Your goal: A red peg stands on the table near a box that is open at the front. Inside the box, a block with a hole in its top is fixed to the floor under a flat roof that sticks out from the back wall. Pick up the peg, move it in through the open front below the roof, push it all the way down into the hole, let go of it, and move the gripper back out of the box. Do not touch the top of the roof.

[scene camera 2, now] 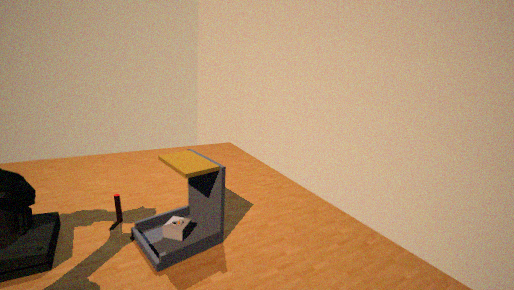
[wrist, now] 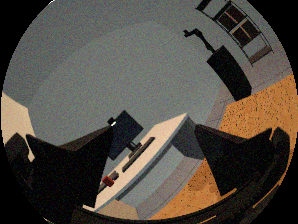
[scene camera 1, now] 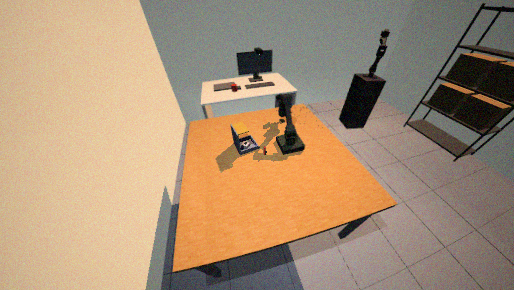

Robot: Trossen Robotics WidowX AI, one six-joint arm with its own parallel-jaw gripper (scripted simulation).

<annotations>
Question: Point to a yellow roof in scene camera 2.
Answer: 187,164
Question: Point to a back wall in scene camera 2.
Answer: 206,193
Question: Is my gripper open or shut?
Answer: Open.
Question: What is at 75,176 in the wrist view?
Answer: My gripper.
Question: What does my gripper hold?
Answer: Nothing.
</annotations>
